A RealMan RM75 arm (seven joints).
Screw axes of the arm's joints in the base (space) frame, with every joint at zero. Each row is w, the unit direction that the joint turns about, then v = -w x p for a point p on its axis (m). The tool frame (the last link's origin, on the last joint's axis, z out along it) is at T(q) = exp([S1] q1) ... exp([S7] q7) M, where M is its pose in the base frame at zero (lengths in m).
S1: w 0 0 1 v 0.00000 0.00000 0.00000
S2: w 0 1 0 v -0.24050 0.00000 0.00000
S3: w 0 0 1 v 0.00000 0.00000 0.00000
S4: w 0 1 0 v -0.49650 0.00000 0.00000
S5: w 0 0 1 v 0.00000 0.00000 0.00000
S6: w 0 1 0 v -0.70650 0.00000 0.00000
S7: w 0 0 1 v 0.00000 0.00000 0.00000
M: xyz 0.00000 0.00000 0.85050 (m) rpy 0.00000 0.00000 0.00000 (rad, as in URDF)
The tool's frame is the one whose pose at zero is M.
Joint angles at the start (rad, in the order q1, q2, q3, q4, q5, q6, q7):
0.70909, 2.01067, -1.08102, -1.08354, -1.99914, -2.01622, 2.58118
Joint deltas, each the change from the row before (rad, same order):
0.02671, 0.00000, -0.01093, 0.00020, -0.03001, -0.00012, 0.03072
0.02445, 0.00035, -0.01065, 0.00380, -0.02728, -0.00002, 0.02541
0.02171, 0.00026, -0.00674, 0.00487, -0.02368, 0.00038, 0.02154
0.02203, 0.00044, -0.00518, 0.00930, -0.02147, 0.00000, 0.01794
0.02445, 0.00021, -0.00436, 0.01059, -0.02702, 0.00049, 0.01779
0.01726, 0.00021, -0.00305, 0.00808, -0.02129, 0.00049, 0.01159
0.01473, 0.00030, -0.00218, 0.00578, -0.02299, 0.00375, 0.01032
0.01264, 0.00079, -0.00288, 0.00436, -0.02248, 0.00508, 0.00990
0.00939, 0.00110, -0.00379, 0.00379, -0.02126, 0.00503, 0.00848
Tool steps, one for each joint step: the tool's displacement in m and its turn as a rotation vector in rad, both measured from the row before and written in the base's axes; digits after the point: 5 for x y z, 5 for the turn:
-0.00479, 0.00317, -0.00215, -0.00995, -0.04466, -0.00313
-0.00404, 0.00267, -0.00236, -0.00949, -0.04016, -0.00273
-0.00348, 0.00257, -0.00176, -0.00563, -0.03335, -0.00359
-0.00334, 0.00243, -0.00191, -0.00673, -0.02913, -0.00354
-0.00328, 0.00293, -0.00183, -0.00448, -0.03433, -0.00297
-0.00199, 0.00208, -0.00131, -0.00235, -0.02617, -0.00180
-0.00136, 0.00239, -0.00111, 0.00346, -0.02625, -0.00175
-0.00102, 0.00222, -0.00121, 0.00518, -0.02549, -0.00171
-0.00020, 0.00170, -0.00130, 0.00477, -0.02426, -0.00239

